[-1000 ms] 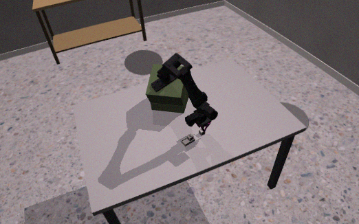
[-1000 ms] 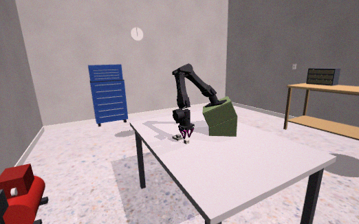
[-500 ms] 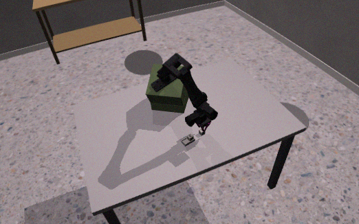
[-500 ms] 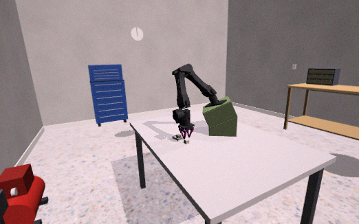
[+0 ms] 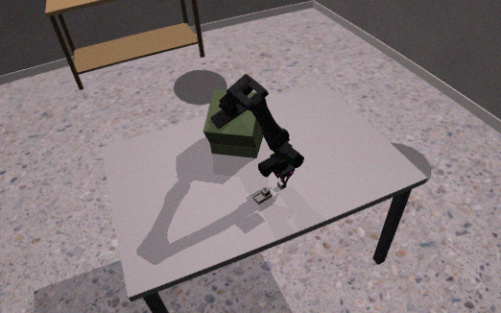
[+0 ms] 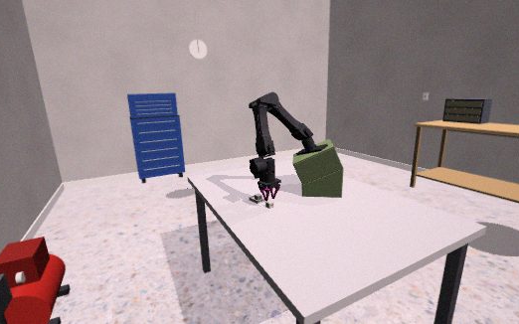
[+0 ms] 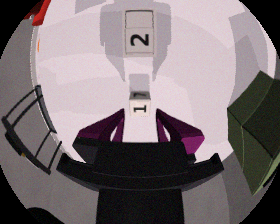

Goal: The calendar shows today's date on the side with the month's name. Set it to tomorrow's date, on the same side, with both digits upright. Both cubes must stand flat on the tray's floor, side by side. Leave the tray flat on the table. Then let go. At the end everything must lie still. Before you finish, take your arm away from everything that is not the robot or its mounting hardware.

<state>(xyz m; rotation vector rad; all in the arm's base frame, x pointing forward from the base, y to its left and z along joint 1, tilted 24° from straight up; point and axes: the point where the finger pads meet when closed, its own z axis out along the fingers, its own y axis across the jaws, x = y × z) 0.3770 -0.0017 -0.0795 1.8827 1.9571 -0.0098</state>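
The white cube is 3 cm below my hand. Also, from my hand: calendar tray (11 cm to the right, 4 cm below).
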